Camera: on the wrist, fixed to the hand. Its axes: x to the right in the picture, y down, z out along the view.
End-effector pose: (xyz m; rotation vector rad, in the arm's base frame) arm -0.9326 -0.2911 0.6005 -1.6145 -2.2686 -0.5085
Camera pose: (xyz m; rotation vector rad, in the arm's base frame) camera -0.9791 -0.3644 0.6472 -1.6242 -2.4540 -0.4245
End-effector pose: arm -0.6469 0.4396 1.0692 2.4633 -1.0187 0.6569
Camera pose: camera -0.6379 0.5317 1.1032 2.5657 -0.9710 0.4424
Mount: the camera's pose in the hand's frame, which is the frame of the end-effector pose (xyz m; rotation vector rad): -0.0259 -0.0612 -0.0728 -0.0073 -0.1548 -0.0792
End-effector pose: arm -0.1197 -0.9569 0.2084 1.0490 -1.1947 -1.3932
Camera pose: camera -0.0531 -0.9395 0.1378 1.0073 -1.2700 -1.5626
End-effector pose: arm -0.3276 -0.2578 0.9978 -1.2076 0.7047 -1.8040
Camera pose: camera -0.4101 -0.2048 1.0075 -1.3806 0.5827 -1.7507
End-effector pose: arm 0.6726 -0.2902 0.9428 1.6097 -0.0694 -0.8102
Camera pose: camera 0.6677 -0.2021 0.8989 1.5486 -0.1135 -0.9947
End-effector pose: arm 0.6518 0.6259 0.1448 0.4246 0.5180 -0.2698
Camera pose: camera 0.5780 0.6089 0.0816 0.3732 0.3845 -0.3739
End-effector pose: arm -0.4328 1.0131 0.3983 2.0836 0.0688 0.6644
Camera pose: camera -0.4777 1.0962 0.3702 2.1069 0.0608 0.4535
